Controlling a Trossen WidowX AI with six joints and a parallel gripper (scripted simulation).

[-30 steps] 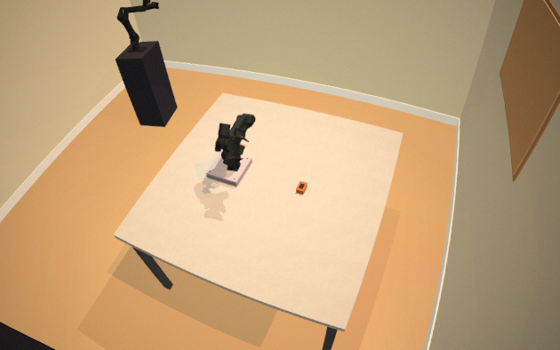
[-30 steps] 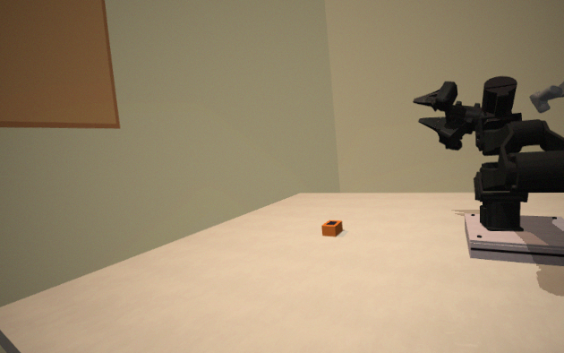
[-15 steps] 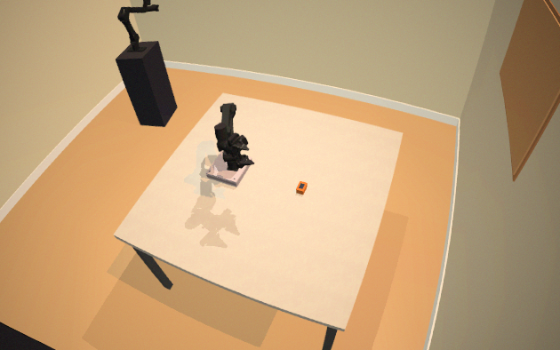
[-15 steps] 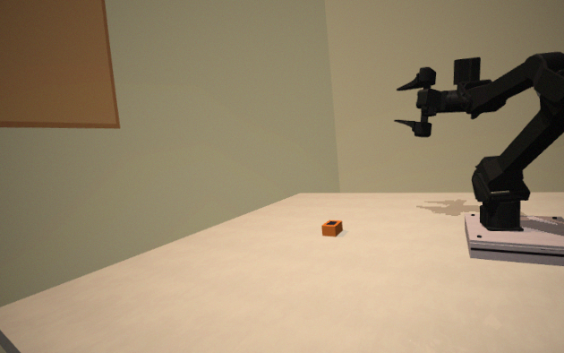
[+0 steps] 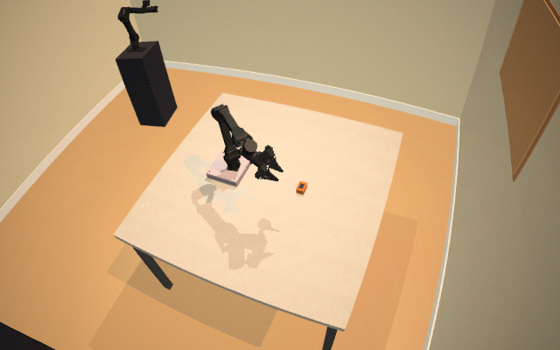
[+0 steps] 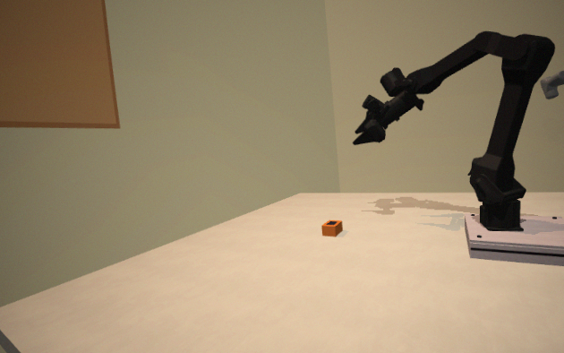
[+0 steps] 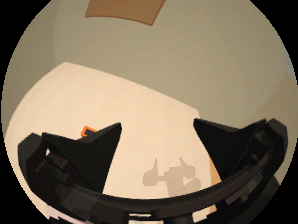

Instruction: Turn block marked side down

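My gripper tip is 6 cm short of the orange block, 15 cm to the right of it and 25 cm above it.
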